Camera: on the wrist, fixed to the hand. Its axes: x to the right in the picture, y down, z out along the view.
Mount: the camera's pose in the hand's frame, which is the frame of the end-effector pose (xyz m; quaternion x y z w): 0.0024 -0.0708 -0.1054 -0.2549 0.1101 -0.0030 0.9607
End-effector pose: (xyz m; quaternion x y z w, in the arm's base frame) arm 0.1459 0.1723 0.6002 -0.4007 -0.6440 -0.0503 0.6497
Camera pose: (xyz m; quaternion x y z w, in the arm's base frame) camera 0.1891 0.0640 0.6505 -0.5431 -0.5355 -0.2585 0.5928
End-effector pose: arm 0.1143 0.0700 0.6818 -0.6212 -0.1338 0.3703 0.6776
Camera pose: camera 0.2073 -0.0034 0.7275 -0.8098 -0.1502 0.2512 0.5084
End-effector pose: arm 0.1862 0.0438 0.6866 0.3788 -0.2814 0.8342 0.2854
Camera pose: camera 0.1840 0.1648 0.6480 0.2002 -0.4504 0.7705 0.4042
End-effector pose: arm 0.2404 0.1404 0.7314 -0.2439 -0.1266 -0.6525 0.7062
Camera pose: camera 0.1564 0.0825 0.6558 -0.3421 0.1217 -0.6881 0.6282
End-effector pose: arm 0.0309 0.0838 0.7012 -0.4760 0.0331 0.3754 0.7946
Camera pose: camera 0.1092 -0.0160 0.6946 -0.7013 0.0222 0.3143 0.6395
